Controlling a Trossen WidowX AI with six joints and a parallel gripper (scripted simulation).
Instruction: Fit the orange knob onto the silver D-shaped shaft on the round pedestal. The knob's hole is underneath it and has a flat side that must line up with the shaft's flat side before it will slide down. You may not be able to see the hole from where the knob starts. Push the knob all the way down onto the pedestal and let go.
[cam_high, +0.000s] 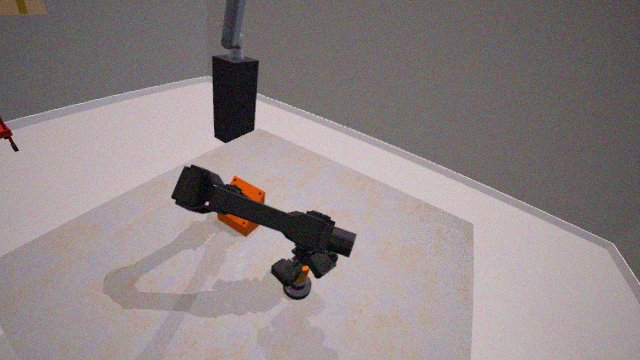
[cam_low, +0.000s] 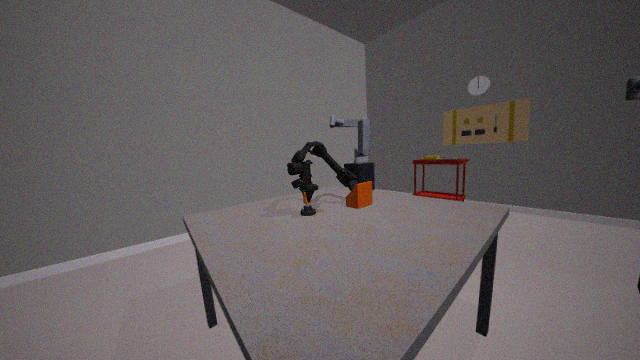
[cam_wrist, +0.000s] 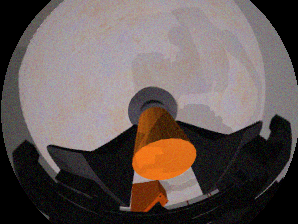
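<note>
Now: the orange knob 30 mm above my gripper tip. Round my gripper tip: round dark pedestal: 40 mm below.
</note>
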